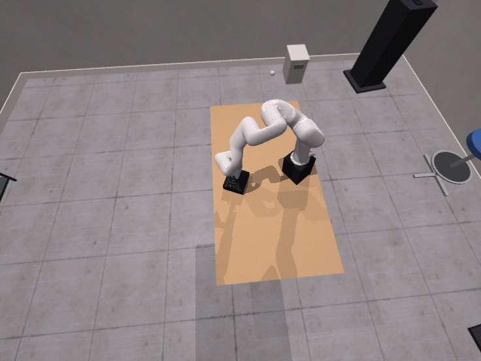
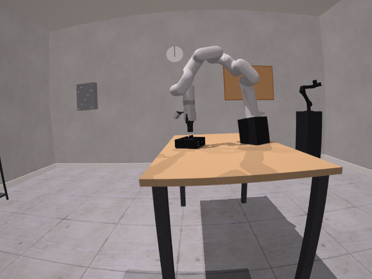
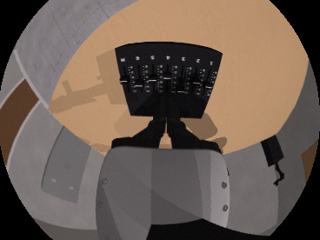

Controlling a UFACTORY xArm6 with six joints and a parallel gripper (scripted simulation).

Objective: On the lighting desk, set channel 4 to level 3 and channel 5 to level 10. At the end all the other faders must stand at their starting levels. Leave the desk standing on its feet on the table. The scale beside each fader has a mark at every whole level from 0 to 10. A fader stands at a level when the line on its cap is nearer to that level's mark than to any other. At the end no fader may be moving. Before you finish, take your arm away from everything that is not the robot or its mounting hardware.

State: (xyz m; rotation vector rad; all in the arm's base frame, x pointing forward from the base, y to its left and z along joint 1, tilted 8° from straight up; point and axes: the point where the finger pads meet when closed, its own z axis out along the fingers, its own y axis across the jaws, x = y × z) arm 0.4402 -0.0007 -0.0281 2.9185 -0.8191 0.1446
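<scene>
My hand is 2 cm short of the fader cap, 1 cm to the left of it and 5 cm above it.
</scene>
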